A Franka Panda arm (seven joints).
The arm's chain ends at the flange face. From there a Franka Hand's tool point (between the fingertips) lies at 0.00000 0.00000 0.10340 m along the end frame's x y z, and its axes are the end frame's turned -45 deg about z.
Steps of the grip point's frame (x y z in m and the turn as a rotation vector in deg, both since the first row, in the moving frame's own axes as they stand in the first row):
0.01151 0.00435 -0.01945 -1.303 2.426 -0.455
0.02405 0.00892 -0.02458 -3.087 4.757 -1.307
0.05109 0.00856 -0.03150 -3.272 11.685 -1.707
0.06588 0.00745 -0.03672 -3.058 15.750 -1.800
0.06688 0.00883 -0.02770 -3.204 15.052 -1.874
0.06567 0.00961 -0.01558 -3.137 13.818 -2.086
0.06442 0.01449 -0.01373 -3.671 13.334 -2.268
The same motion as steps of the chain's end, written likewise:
0.00646 -0.00361 -0.01933 0.794 2.637 -0.455
0.01335 -0.00846 -0.02407 1.181 5.547 -1.307
0.02340 -0.01914 -0.02919 5.949 10.576 -1.707
0.02842 -0.02496 -0.03269 8.975 13.299 -1.800
0.03077 -0.02573 -0.02399 8.378 12.909 -1.874
0.03207 -0.02576 -0.01243 7.553 11.989 -2.086
0.03456 -0.02267 -0.01073 6.833 12.024 -2.268

